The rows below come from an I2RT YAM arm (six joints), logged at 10 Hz.
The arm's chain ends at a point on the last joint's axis. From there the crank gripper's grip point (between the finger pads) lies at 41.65 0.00 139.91 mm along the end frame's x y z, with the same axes.
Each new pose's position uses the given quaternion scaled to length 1; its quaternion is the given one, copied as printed.
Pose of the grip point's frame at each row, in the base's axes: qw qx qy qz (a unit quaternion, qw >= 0); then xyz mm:
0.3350, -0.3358, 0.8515, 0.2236, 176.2, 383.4, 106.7
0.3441, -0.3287, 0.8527, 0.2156, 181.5, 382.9, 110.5
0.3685, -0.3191, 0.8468, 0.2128, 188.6, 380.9, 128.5
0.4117, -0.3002, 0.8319, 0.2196, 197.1, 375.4, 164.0
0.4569, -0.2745, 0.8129, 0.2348, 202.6, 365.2, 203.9
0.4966, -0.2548, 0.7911, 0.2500, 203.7, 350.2, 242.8
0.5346, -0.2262, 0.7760, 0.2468, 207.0, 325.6, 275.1
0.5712, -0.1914, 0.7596, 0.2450, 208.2, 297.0, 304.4
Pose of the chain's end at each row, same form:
0.3350, -0.3358, 0.8515, 0.2236, 140.3, 316.2, 231.2
0.3441, -0.3287, 0.8527, 0.2156, 142.0, 317.0, 234.6
0.3685, -0.3191, 0.8468, 0.2128, 142.1, 313.5, 249.4
0.4117, -0.3002, 0.8319, 0.2196, 139.7, 303.0, 277.0
0.4569, -0.2745, 0.8129, 0.2348, 134.7, 286.4, 306.3
0.4966, -0.2548, 0.7911, 0.2500, 127.3, 265.9, 334.2
0.5346, -0.2262, 0.7760, 0.2468, 120.1, 241.8, 357.2
0.5712, -0.1914, 0.7596, 0.2450, 111.3, 214.8, 376.3

